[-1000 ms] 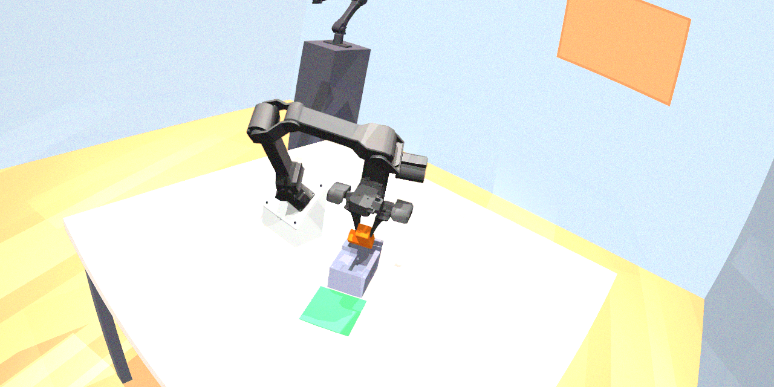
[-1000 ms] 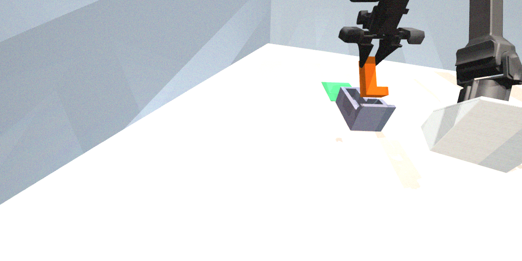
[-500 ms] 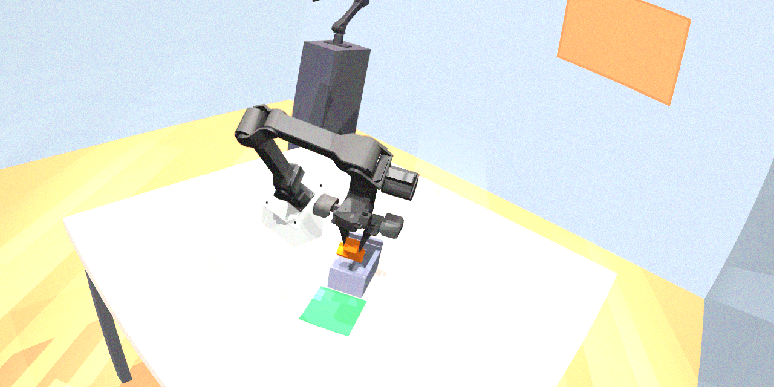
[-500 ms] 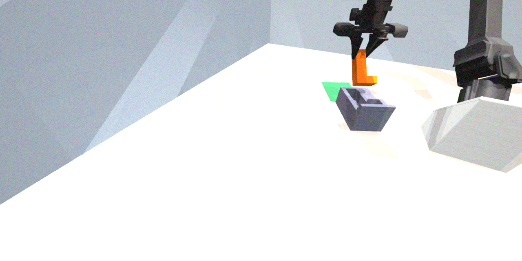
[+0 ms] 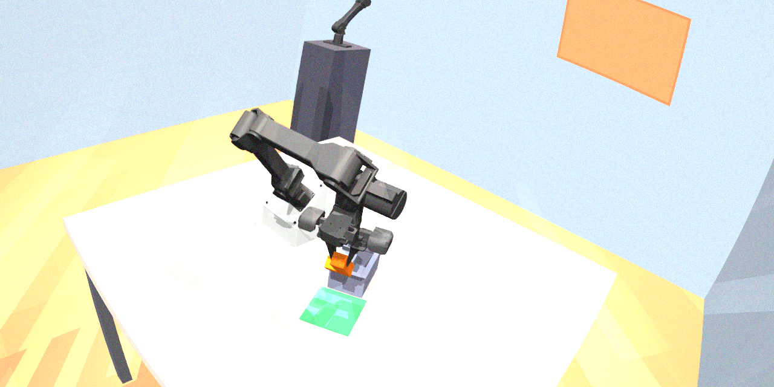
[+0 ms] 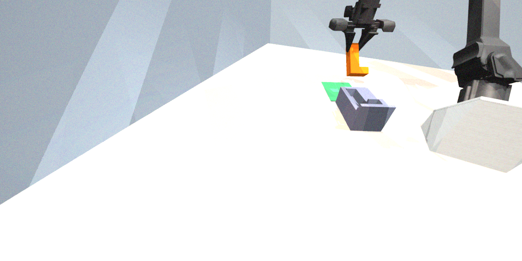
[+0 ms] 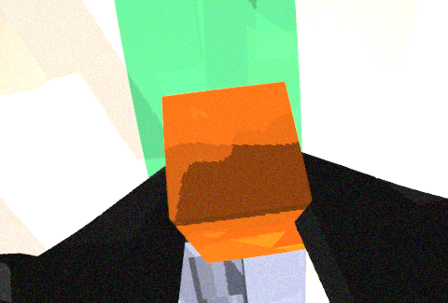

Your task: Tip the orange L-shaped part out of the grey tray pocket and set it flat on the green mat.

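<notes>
The green mat is 1 cm behind my gripper tip, 1 cm to the left of it and 17 cm below it. Also, from my gripper tip: orange L-shaped part (3 cm behind, 2 cm to the left, 3 cm below).
</notes>
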